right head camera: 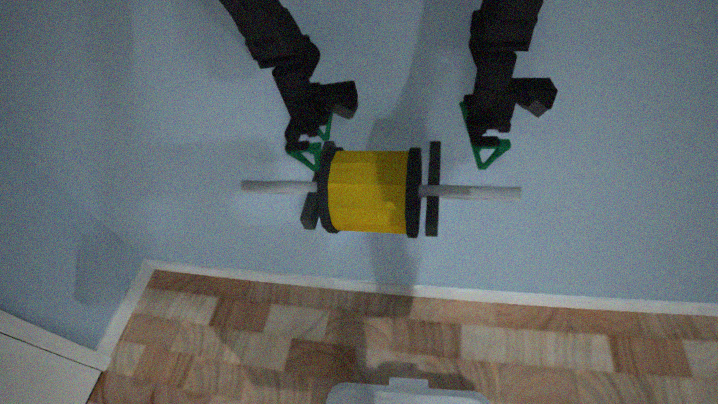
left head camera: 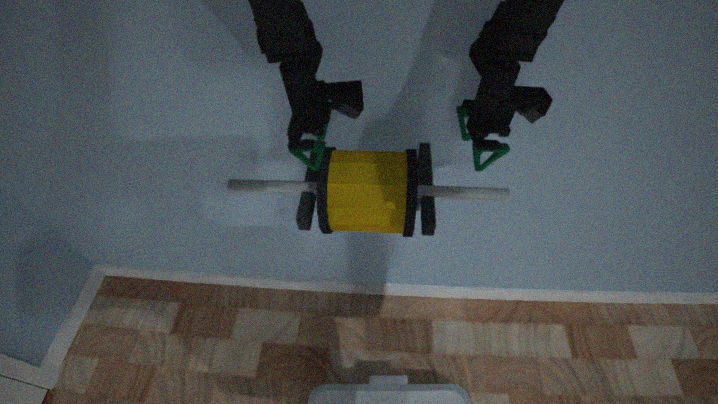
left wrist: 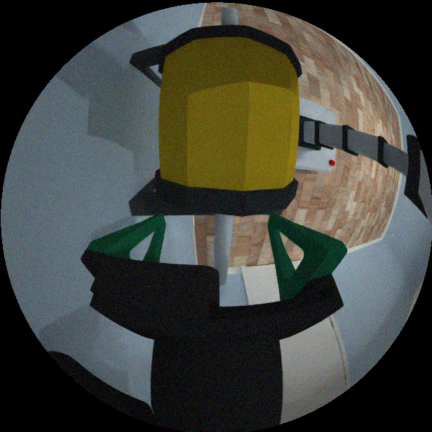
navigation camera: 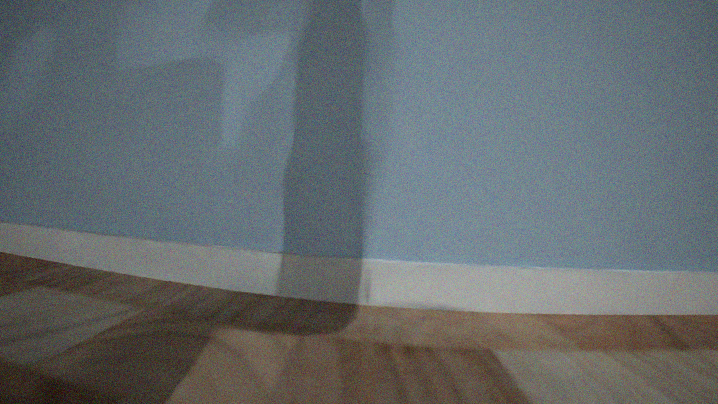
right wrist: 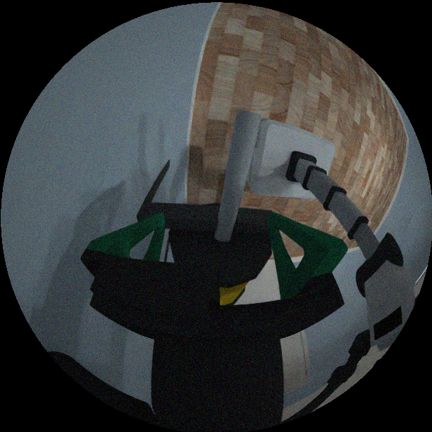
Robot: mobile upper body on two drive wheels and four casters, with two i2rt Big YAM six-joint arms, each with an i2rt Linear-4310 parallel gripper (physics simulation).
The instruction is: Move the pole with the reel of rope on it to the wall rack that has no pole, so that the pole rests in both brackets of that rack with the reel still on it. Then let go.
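Frame: origin at the left arm's base, x right, y back, z down, level; millimetres.
Where they show: left gripper, fingertip midpoint: (right head camera: pixel 321 154) (left head camera: pixel 318 154); right gripper, fingertip midpoint: (right head camera: pixel 477 152) (left head camera: pixel 471 154).
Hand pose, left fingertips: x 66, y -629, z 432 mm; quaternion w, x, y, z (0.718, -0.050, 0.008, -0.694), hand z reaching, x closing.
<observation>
Each offset is from my left fingertips to the centre of the thing. "pt": to the spot under its first point. Level surfaces: height alone.
A reel of yellow rope @[dy +24, dx +103, dz +93 mm] (left head camera: pixel 367 190) (right head camera: pixel 370 190) (left wrist: pixel 230 135) with black flanges sits on a pale grey pole @[pt dy +18, dx -127, dz +77 mm] (left head camera: pixel 266 185) (right head camera: pixel 278 186) (left wrist: pixel 223 245) (right wrist: pixel 242 150). The pole lies level in a left bracket @[pt dy +94, dx -30, dz +81 mm] (left head camera: pixel 305 213) (right head camera: pixel 309 213) and a right bracket @[pt dy +105, dx +225, dz +81 mm] (left head camera: pixel 427 216) (right head camera: pixel 432 216) on the wall. My left gripper (left head camera: pixel 319 150) (right head camera: pixel 323 151) (left wrist: pixel 216 218) is open and empty, close to the left bracket; its tips show above the pole in the head views. My right gripper (left head camera: pixel 472 154) (right head camera: pixel 476 150) (right wrist: pixel 216 217) is open and empty, above the pole's right part. The rack without a pole does not show.
The blue wall (left head camera: pixel 602 175) (navigation camera: pixel 527 125) meets the wood floor @[dz +977 mm] (left head camera: pixel 476 341) (navigation camera: pixel 426 371) at a white skirting (navigation camera: pixel 552 291). A wall corner and a pale low surface (left head camera: pixel 20 384) (right head camera: pixel 45 356) are at the lower left. My pale base (left head camera: pixel 389 394) (right wrist: pixel 280 175) shows below.
</observation>
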